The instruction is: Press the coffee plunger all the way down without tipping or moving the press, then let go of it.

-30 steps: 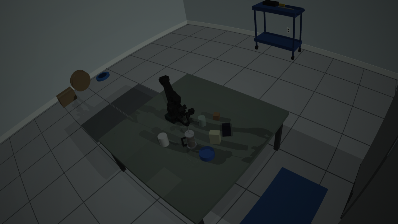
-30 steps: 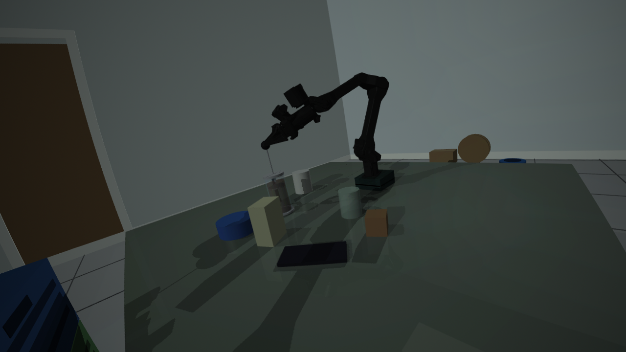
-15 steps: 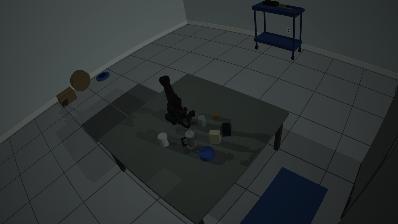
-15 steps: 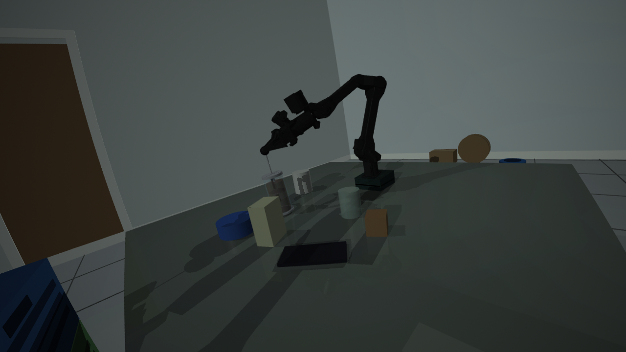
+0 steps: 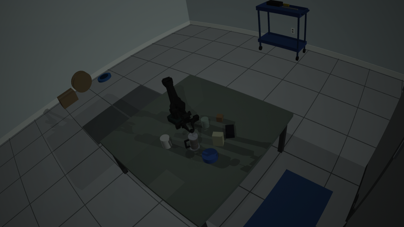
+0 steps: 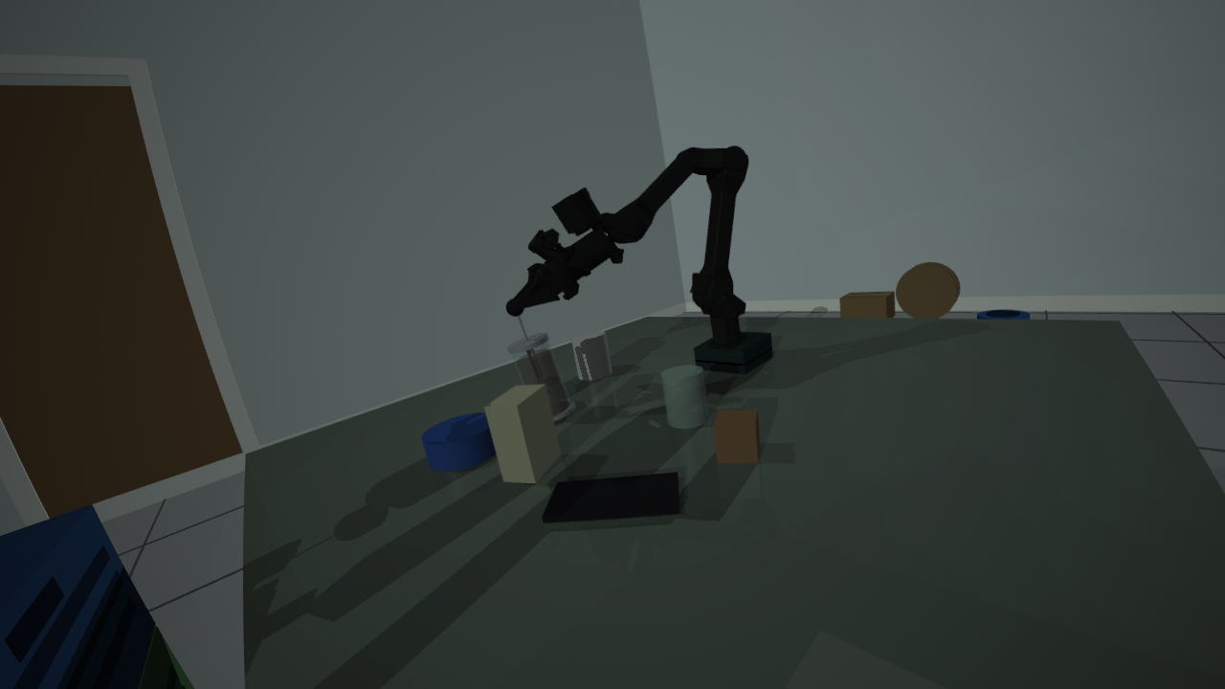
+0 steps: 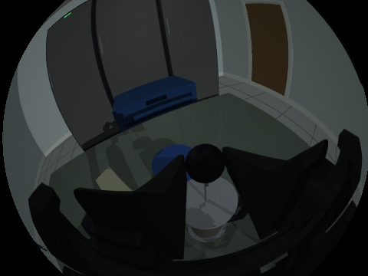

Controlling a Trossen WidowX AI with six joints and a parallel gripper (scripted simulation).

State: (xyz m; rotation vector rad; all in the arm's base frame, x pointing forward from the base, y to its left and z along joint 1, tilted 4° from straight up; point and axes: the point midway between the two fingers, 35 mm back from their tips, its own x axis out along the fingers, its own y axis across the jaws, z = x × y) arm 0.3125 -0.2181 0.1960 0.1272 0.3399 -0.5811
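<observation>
My gripper tip is now 30 mm past the glass coffee press and 100 mm above it. Also, from my gripper tip: pale green cylinder: 70 mm behind, 270 mm to the left, 170 mm below; then blue round tin: 140 mm ahead, 30 mm to the right, 190 mm below; then cream box: 130 mm ahead, 130 mm to the left, 160 mm below.
</observation>
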